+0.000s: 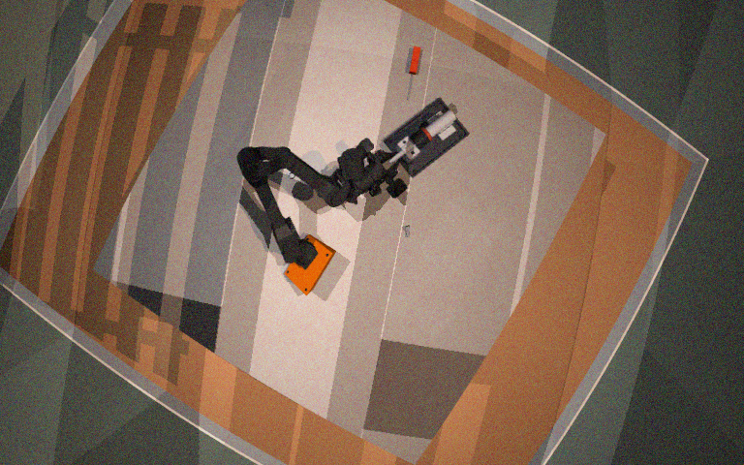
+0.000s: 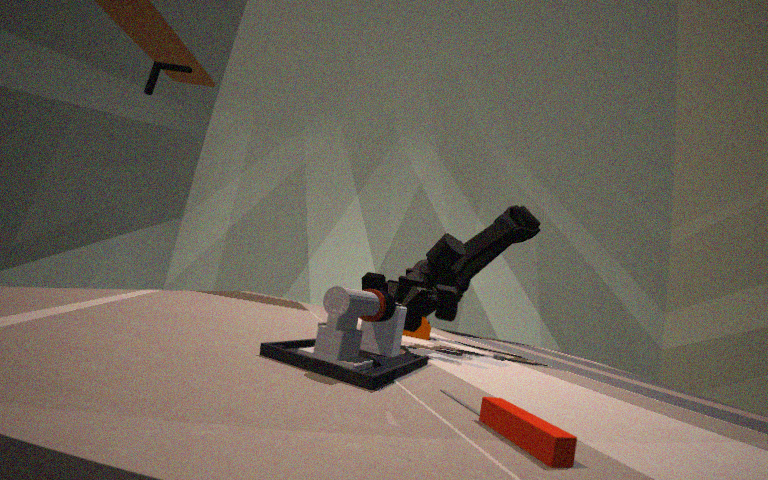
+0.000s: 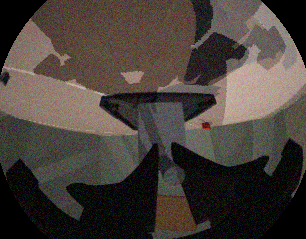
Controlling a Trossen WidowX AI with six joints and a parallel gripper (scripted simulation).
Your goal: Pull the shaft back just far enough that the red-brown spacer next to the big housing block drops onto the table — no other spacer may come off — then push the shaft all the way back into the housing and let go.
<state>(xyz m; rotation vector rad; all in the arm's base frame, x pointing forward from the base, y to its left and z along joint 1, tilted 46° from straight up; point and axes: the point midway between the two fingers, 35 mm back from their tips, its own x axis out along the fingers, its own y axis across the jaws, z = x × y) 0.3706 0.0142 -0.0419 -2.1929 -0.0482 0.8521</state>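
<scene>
The light shaft lies 60 mm ahead of my gripper tip, 20 mm to the right of it and 20 mm above it. The rest, counted from my gripper tip: small grey piece: 160 mm to the right, 160 mm behind, 60 mm below; dark spacer: 90 mm ahead, 20 mm to the right, 20 mm above; red-brown spacer: 100 mm ahead, 20 mm to the right, 20 mm above.
</scene>
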